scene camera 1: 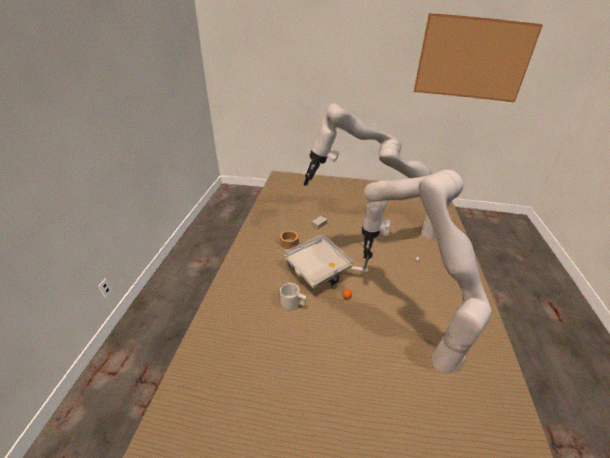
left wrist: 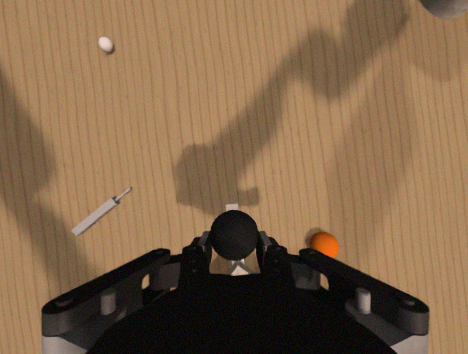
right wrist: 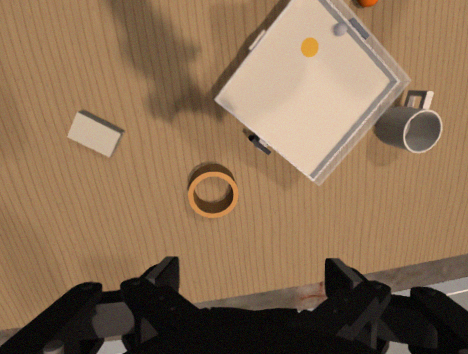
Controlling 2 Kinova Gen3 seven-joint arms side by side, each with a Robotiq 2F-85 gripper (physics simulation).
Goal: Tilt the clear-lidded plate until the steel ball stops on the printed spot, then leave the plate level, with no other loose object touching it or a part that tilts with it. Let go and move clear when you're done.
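Note:
The clear-lidded plate (scene camera 1: 318, 260) (right wrist: 305, 95) sits raised above the table. How far it tilts is hard to tell. Its printed orange spot (scene camera 1: 331, 265) (right wrist: 309, 47) shows through the lid. The steel ball (right wrist: 340, 29) lies off the spot, near the upper right wall in the right wrist view. My left gripper (scene camera 1: 368, 254) (left wrist: 234, 242) is shut on the black ball knob (left wrist: 234, 227), above a thin stem and the white bar (scene camera 1: 357, 268) at the plate's side. My right gripper (scene camera 1: 306, 182) (right wrist: 251, 273) is open and empty, high beyond the plate.
A mug (scene camera 1: 289, 298) (right wrist: 392, 127) stands close to the plate. An orange ball (scene camera 1: 347, 294) (left wrist: 325, 244), a wooden ring (scene camera 1: 289, 244) (right wrist: 213, 214), a pale block (scene camera 1: 319, 222) (right wrist: 95, 135), a white egg-like object (scene camera 1: 417, 259) (left wrist: 105, 44) and a grey tool (left wrist: 95, 216) lie on the table.

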